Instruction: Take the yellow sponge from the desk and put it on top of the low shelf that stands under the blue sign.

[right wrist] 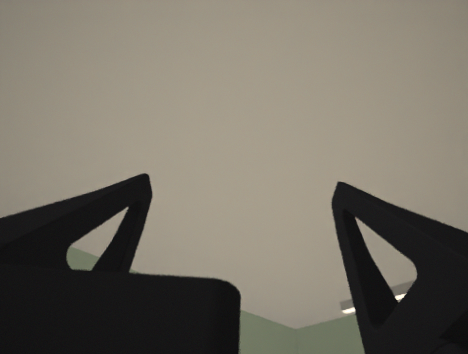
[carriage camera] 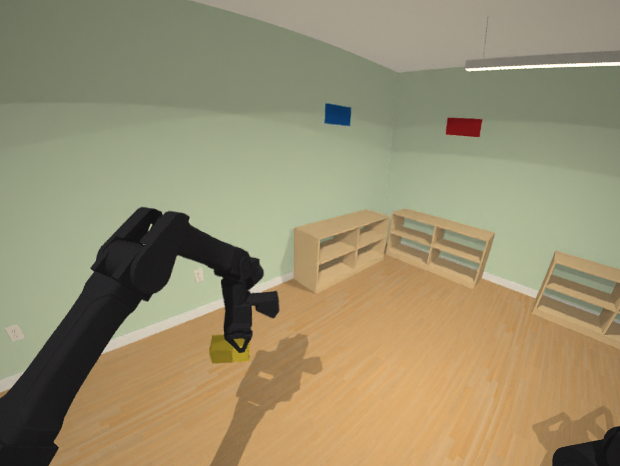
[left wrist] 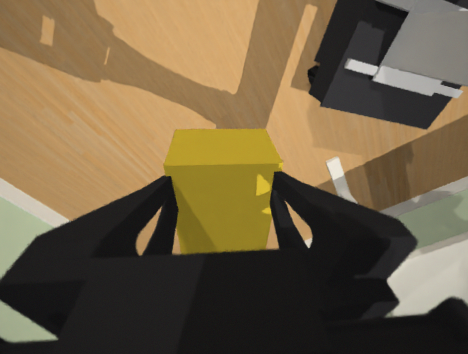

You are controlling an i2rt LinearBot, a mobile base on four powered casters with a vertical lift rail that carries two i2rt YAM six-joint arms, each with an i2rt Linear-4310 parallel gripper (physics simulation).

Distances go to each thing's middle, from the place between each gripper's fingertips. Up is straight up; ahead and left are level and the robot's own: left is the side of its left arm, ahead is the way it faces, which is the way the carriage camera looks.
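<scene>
The yellow sponge (carriage camera: 221, 351) is 1 cm behind my left hand and 1 cm below it, and it is 3 cm to the left of that hand.
Measured from my right hand, the sponge is 550 mm below, 530 mm to the left and 400 mm ahead.
</scene>
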